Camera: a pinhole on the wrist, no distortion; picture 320 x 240 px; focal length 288.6 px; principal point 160.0 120.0 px. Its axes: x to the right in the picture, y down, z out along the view. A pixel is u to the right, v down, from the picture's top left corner.
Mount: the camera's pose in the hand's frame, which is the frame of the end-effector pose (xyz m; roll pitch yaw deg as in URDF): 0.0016 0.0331 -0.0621 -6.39 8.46 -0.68
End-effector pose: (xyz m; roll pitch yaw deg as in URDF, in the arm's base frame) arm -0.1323 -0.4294 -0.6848 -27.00 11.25 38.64
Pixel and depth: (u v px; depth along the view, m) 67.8 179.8 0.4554
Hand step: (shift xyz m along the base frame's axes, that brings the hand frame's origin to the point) -0.2281 0.2517 0.2818
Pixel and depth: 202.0 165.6 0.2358
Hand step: -0.0297 0.1785 0.0841
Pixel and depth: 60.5 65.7 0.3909
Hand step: -0.1109 0.1198 0.3183
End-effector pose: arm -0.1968 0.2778 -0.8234 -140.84 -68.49 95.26
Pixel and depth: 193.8 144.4 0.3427
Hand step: -0.1166 0.2739 -0.0131
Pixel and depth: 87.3 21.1 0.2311
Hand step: -0.1401 0.0997 -0.0673
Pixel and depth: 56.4 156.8 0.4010
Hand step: -0.1458 0.2847 -0.2050
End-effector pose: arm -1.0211 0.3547 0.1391 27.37 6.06 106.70
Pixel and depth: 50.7 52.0 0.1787
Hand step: 0.0540 -0.0109 0.1226
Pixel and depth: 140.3 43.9 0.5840
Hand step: 0.2551 0.1770 0.4417
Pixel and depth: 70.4 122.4 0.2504
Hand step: 0.0368 -0.0065 0.2055
